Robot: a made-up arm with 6 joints.
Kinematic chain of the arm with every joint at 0, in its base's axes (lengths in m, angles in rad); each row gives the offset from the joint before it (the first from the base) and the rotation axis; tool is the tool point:
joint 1: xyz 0 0 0.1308 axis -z
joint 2: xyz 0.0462 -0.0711 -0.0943 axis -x
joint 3: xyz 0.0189 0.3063 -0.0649 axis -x
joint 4: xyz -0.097 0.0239 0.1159 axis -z
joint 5: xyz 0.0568 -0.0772 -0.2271 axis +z
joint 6: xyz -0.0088 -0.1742 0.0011 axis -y
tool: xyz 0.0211 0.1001 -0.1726
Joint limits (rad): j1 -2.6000..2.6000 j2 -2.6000..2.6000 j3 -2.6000..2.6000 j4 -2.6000..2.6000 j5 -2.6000..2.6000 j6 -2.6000..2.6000
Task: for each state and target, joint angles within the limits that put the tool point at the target. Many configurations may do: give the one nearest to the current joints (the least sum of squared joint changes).
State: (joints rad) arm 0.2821 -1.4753 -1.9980 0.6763 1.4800 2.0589
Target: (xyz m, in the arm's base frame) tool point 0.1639 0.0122 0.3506
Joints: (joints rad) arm 0.5461 -1.3112 -1.9783 0.5572 1.2838 1.9239
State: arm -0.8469 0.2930 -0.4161 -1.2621 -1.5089 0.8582
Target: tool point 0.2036 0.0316 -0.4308
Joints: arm -0.7510 1.0198 -0.4266 -1.2948 -1.3915 0.7147
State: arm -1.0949 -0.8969 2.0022 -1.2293 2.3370 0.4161
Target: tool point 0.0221 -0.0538 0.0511
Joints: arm -1.1316 -0.8834 2.0936 -1.3431 2.3129 0.3341
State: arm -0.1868 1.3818 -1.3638 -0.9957 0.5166 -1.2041
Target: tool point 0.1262 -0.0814 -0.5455
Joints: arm -0.2186 1.3189 -1.5953 -0.8096 0.5091 -0.7996
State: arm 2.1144 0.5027 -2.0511 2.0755 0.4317 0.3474
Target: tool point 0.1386 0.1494 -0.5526
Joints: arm 2.4268 1.3016 -1.5317 1.9902 0.3453 0.1793
